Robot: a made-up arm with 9 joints.
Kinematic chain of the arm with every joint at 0, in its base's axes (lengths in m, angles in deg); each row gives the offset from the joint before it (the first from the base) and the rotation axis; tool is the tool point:
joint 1: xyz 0 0 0.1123 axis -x
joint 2: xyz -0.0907 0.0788 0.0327 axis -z
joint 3: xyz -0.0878 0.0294 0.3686 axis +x
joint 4: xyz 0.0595 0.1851 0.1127 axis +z
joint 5: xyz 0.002 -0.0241 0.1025 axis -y
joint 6: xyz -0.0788 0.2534 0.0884 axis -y
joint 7: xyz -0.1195 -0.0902 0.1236 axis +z
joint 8: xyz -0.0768 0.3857 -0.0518 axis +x
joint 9: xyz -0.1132 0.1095 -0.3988 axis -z
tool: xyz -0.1 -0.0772 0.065
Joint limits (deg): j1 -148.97..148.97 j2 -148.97..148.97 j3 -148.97..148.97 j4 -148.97..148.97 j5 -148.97..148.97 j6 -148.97..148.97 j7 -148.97..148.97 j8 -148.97..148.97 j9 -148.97..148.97
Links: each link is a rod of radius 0.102 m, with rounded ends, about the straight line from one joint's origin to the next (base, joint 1, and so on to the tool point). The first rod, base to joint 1, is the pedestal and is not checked.
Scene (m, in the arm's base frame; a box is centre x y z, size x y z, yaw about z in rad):
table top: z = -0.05
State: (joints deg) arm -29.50 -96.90 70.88 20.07 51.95 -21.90 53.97 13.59 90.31
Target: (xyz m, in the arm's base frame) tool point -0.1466 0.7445 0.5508
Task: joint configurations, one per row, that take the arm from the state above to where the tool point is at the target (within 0.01 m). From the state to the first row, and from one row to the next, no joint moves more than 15 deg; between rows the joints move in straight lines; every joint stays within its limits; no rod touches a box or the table.
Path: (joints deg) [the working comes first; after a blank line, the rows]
Joints at the target: -4.82 -50.84 60.25 -0.34 98.94 21.36 75.86 1.46 86.78
Straight joint move there: clear.

1: -23.33 -85.38 68.22 14.97 63.70 -11.08 59.44 10.56 89.43
2: -17.16 -73.87 65.57 9.86 75.44 -0.27 64.92 7.52 88.54
3: -10.99 -62.35 62.91 4.76 87.19 10.55 70.39 4.49 87.66
4: -4.82 -50.84 60.25 -0.34 98.94 21.36 75.86 1.46 86.78

